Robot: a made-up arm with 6 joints. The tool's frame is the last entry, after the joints. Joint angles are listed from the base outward.
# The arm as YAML. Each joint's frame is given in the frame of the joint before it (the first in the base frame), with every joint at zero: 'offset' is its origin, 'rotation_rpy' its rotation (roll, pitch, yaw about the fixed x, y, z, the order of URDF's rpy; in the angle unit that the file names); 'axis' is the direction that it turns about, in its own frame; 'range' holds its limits. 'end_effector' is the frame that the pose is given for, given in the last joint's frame.
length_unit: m
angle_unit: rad
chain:
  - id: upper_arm
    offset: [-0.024, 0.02, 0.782]
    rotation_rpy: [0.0, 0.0, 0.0]
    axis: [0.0, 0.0, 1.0]
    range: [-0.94, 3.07]
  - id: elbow
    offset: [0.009, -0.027, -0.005]
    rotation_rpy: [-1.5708, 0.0, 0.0]
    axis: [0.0, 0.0, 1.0]
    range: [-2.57, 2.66]
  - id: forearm
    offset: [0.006, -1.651, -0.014]
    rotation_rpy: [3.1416, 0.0, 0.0]
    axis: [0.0, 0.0, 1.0]
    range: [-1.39, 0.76]
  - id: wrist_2
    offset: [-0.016, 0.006, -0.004]
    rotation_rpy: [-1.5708, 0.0, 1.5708]
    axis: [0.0, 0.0, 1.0]
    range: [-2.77, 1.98]
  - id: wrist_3
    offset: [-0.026, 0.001, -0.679]
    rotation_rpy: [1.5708, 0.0, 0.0]
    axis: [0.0, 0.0, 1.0]
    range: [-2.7, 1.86]
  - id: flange
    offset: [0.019, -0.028, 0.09]
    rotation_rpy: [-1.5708, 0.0, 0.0]
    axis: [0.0, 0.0, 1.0]
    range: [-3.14, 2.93]
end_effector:
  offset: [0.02, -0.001, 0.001]
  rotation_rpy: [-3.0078, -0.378, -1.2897]
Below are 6 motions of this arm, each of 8 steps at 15 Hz.
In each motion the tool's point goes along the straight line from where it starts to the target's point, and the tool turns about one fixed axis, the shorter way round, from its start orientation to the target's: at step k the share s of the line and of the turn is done. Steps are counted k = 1, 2, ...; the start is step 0. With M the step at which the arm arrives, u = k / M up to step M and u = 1 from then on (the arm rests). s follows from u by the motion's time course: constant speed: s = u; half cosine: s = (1 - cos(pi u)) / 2; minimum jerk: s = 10 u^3 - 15 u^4 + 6 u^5.
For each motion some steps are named. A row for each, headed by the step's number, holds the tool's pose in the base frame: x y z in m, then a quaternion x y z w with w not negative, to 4 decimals.
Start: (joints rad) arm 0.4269 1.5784 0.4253 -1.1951 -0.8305 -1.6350
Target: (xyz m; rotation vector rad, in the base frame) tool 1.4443 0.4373 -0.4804 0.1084 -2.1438 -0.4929
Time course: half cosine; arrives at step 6
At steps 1, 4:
1: 1.6565 0.7218 0.0431 -0.0818 -0.8784 -0.2738 0.3830
4: 1.5011 0.5135 -0.3401 0.0102 -0.8731 -0.2201 0.4350

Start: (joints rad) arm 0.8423 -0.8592 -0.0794 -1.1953 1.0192 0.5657
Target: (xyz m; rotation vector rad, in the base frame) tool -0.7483 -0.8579 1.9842 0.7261 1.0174 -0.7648
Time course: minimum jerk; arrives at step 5
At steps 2, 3, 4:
2: -0.5465 -0.6696 2.1794 0.2278 0.5398 -0.3560 0.7280
3: -0.6544 -0.7703 2.0750 0.2838 0.5005 -0.3530 0.7378
4: -0.7312 -0.8419 2.0008 0.3228 0.4711 -0.3499 0.7426

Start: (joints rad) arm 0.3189 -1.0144 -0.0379 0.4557 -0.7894 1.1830
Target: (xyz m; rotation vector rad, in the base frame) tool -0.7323 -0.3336 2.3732 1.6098 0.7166 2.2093
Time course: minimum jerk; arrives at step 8
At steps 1, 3, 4, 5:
1: -0.9432 -0.4015 2.2452 0.4668 0.1159 0.8764 0.0231
3: -0.8877 -0.3836 2.2789 0.4948 0.1523 0.8535 0.0589
4: -0.8395 -0.3681 2.3082 0.5176 0.1833 0.8309 0.0897
5: -0.7913 -0.3526 2.3374 0.5388 0.2139 0.8059 0.1203

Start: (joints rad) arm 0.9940 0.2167 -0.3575 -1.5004 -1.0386 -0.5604
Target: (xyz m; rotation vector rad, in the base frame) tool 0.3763 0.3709 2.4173 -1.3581 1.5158 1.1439
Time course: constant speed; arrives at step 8
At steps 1, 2, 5, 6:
1: 0.4703 0.7261 1.9848 -0.6130 0.6596 0.4327 0.0439
2: 0.4569 0.6753 2.0466 -0.6066 0.6560 0.4389 0.0952
5: 0.4166 0.5231 2.2319 -0.5779 0.6343 0.4503 0.2469
6: 0.4032 0.4724 2.2937 -0.5651 0.6236 0.4516 0.2963

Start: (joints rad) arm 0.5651 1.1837 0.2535 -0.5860 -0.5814 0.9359
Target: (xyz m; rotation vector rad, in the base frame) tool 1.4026 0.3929 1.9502 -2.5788 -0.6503 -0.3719
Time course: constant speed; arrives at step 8
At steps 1, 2, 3, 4, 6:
1: 1.6176 0.9009 0.9466 -0.9626 0.1042 -0.1465 0.2028
2: 1.5869 0.8283 1.0900 -0.9657 0.0554 -0.1459 0.2077
3: 1.5562 0.7557 1.2334 -0.9664 0.0065 -0.1449 0.2120
4: 1.5254 0.6832 1.3767 -0.9649 -0.0424 -0.1436 0.2159
6: 1.4640 0.5380 1.6635 -0.9548 -0.1398 -0.1399 0.2221

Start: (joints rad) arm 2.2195 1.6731 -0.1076 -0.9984 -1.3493 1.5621
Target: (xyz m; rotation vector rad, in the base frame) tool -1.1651 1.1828 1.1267 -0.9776 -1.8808 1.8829
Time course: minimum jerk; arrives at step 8
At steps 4, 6, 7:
4: -1.0132 1.1819 0.5359 0.5393 0.5992 -0.5905 0.0382
6: -1.1337 1.1826 1.0044 -0.3848 -0.6483 0.6471 0.1136
7: -1.1602 1.1828 1.1077 -0.3477 -0.6546 0.6551 0.1466

